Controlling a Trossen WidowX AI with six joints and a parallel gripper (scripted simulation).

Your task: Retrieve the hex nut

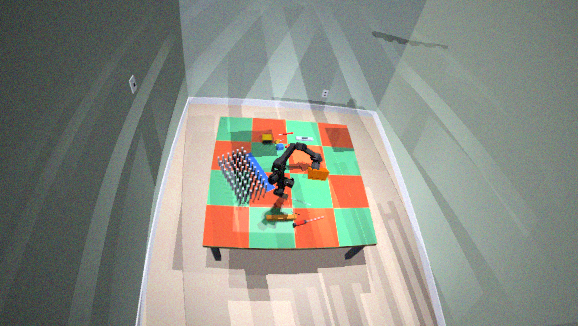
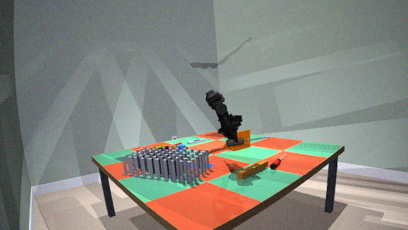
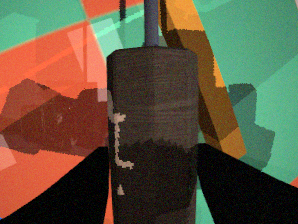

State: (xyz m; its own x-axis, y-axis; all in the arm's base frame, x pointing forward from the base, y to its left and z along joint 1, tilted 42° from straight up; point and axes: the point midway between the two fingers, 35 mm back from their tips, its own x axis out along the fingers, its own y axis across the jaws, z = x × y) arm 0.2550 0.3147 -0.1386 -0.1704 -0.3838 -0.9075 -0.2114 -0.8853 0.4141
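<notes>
The blue taped strip is 28 cm to the right of my gripper tip, 20 cm ahead of it and 14 cm below it. The rest, counted from my gripper tip: blue block (56 cm to the right, 12 cm below, 6 cm ahead); then orange level (12 cm below, 11 cm to the left, 2 cm behind); then yellow block (63 cm to the right, 18 cm ahead, 12 cm below).
</notes>
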